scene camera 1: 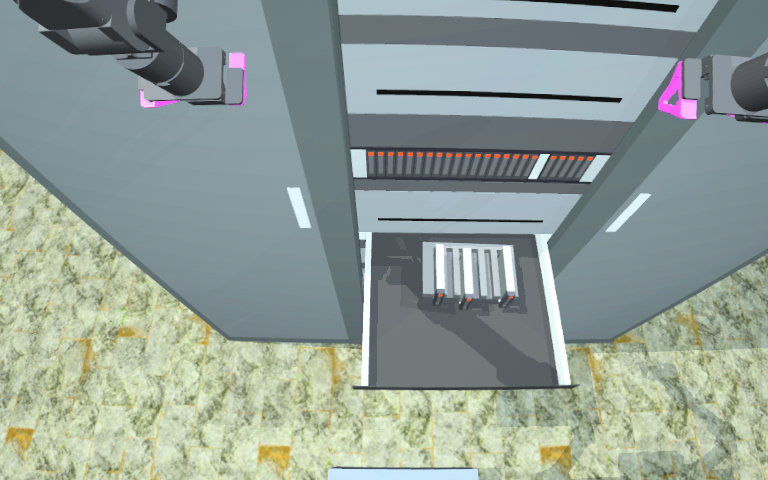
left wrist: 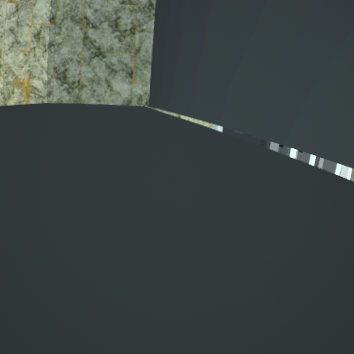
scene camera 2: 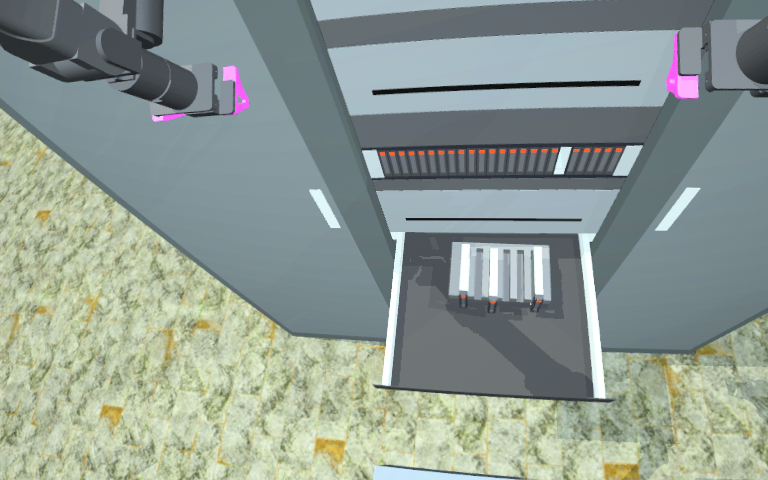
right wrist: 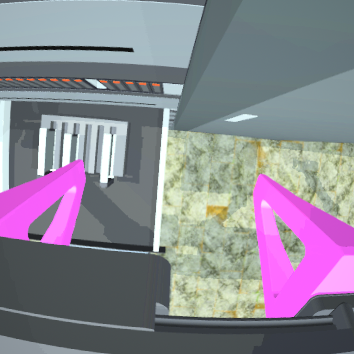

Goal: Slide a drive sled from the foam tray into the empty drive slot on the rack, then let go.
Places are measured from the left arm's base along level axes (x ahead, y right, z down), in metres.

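Pixels of known places: left gripper, fingertip midpoint: [scene camera 1: 213, 94] [scene camera 2: 220, 105]; right gripper, fingertip midpoint: [scene camera 1: 692, 107] [scene camera 2: 710, 84] [right wrist: 170, 175].
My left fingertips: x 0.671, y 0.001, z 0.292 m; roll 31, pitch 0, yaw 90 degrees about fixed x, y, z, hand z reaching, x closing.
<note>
Behind a point stands the place of what it marks.
Three white drive sleds with orange-tipped dark ends, the middle one [scene camera 1: 467, 271] {z 0.692, x 0.568, y 0.434 m} [scene camera 2: 493, 274] {z 0.691, x 0.565, y 0.435 m} among them, stand in the slotted grey foam tray [scene camera 1: 428, 277] {z 0.747, x 0.576, y 0.356 m} [scene camera 2: 455, 277] {z 0.746, x 0.579, y 0.355 m} [right wrist: 120, 150] {z 0.747, x 0.592, y 0.550 m}. Above them is a row of drives [scene camera 1: 453, 164] {z 0.493, x 0.701, y 0.383 m} [scene camera 2: 470, 163] {z 0.498, x 0.700, y 0.387 m} with orange tabs; one pale break, which looks like the empty slot [scene camera 1: 538, 166] {z 0.519, x 0.721, y 0.559 m} [scene camera 2: 562, 160] [right wrist: 96, 83] {z 0.532, x 0.709, y 0.540 m}, is right of its middle. My left gripper [scene camera 1: 193, 101] [scene camera 2: 201, 107] is open, off to the left before the grey panel; its fingers do not show in the dark left wrist view. My right gripper [right wrist: 170, 175] {z 0.236, x 0.611, y 0.664 m} is open and empty at the right, above and away from the tray.
The tray lies in a pulled-out drawer [scene camera 1: 464, 387] {z 0.766, x 0.337, y 0.425 m} [scene camera 2: 492, 392] {z 0.802, x 0.345, y 0.439 m} with pale side rails. Grey side panels [scene camera 1: 226, 226] {z 0.707, x 0.681, y -0.113 m} [scene camera 2: 226, 226] {z 0.703, x 0.681, y -0.218 m} flank the rack on both sides. A light blue surface [scene camera 1: 402, 474] {z 1.508, x 0.141, y 0.329 m} [scene camera 2: 430, 474] {z 1.508, x 0.148, y 0.268 m} shows at the bottom edge. In the left wrist view, a large dark surface [left wrist: 150, 240] {z 0.188, x 0.682, y -0.002 m} fills most of the picture.
</note>
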